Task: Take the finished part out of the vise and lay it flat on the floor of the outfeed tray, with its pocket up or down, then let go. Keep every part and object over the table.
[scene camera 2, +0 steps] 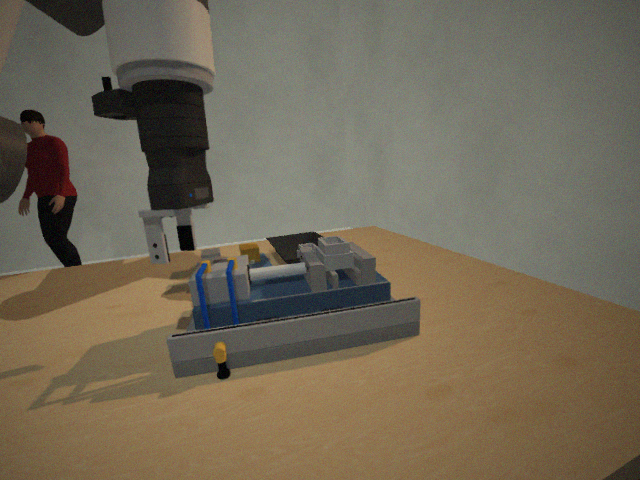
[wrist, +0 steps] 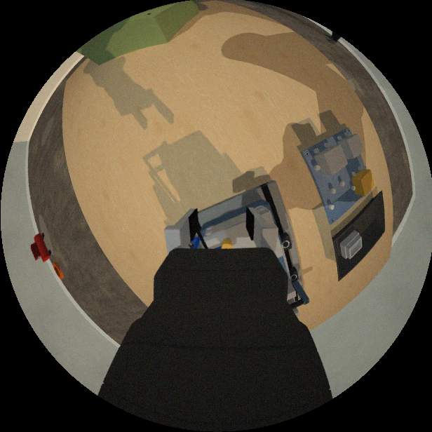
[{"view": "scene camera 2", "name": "gripper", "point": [175,255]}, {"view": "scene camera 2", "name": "blue vise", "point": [248,311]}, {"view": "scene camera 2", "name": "long grey rail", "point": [200,345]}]
